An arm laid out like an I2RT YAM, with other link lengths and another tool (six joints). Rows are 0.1 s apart.
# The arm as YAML. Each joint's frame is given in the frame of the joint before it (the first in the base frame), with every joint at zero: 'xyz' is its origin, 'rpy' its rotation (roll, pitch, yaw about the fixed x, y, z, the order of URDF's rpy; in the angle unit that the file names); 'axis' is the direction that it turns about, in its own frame. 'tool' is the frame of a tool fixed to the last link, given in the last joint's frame.
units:
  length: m
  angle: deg
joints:
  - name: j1
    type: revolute
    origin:
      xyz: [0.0, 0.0, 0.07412]
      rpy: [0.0, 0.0, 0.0]
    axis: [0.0, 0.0, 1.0]
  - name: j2
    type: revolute
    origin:
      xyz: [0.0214, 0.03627, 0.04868]
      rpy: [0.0, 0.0, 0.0]
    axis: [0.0, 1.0, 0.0]
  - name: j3
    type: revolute
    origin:
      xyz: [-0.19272, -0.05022, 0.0]
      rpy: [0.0, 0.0, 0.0]
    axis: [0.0, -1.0, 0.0]
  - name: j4
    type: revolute
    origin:
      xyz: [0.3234, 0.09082, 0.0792]
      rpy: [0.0, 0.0, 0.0]
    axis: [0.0, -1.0, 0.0]
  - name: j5
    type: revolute
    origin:
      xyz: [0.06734, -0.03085, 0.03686]
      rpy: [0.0, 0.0, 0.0]
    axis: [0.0, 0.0, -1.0]
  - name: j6
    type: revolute
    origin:
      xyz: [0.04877, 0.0, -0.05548]
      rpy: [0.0, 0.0, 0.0]
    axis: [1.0, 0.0, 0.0]
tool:
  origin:
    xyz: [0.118, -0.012, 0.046]
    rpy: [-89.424, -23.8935, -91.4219]
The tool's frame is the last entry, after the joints.
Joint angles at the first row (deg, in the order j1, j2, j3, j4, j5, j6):
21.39, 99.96, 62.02, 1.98, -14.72, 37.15
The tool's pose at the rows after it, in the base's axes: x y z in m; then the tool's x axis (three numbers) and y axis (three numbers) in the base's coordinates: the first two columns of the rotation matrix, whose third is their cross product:
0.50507, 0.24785, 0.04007, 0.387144, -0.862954, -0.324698, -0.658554, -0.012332, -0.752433
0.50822, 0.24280, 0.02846, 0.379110, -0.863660, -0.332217, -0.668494, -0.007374, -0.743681
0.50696, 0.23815, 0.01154, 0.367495, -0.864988, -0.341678, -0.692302, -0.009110, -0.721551
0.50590, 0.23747, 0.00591, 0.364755, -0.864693, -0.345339, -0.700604, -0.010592, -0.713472
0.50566, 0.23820, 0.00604, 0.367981, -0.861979, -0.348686, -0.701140, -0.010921, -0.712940
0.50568, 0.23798, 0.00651, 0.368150, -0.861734, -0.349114, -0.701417, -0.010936, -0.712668
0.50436, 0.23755, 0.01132, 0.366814, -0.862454, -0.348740, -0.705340, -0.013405, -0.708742
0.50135, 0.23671, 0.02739, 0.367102, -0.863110, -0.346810, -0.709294, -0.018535, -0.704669
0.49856, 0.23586, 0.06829, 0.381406, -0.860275, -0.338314, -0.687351, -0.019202, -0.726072
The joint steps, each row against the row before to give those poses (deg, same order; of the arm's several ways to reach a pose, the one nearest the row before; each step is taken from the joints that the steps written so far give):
-0.83, 1.34, 0.50, 0.85, -0.81, -0.07
-0.81, 1.81, 0.26, 0.90, -0.70, 0.00
-0.64, 1.82, 0.00, 0.00, -0.74, 0.00
-0.11, 0.58, 0.00, -0.05, -0.26, 0.02
-0.02, 0.00, 0.00, 0.02, -0.33, 0.00
-0.04, -0.08, 0.00, -0.10, -0.07, -0.02
0.00, -1.01, 0.00, -1.38, 0.00, -0.07
0.00, -2.93, 0.00, -3.39, -0.02, -0.21
0.00, -6.01, 0.00, -4.44, 0.04, -0.48

